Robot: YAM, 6 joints.
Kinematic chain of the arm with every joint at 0, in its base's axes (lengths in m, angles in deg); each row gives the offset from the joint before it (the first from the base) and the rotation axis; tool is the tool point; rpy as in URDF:
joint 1: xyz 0 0 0.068 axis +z
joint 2: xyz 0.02 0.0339 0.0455 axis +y
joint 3: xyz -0.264 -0.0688 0 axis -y
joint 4: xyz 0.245 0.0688 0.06 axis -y
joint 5: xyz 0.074 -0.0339 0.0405 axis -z
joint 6: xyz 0.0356 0 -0.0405 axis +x
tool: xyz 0 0 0 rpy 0 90 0
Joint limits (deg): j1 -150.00..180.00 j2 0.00..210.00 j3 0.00..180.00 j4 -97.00..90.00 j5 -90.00..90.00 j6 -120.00..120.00
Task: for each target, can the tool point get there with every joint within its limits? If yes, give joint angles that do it. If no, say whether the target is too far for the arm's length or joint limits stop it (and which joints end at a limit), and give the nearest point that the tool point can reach.
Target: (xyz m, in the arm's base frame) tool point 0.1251 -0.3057 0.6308
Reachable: yes | joints -68.17 122.25 155.51 58.06 -4.02 -40.94
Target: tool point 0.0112 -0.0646 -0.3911
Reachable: no: joint limits stop it (at a limit: joint 2) | nearest point 0.0152 -0.0878 -0.3433 | short by 0.053 m
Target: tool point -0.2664 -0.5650 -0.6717
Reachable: no: too far | nearest point -0.1830 -0.3882 -0.3321 | short by 0.392 m
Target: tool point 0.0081 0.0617 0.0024
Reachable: yes | joints 76.40 132.73 18.88 -34.81 -10.70 97.36
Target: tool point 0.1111 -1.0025 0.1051
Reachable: no: too far | nearest point 0.0711 -0.6419 0.1082 | short by 0.363 m
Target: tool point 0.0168 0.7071 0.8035
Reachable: no: too far | nearest point 0.0110 0.4615 0.5569 | short by 0.348 m
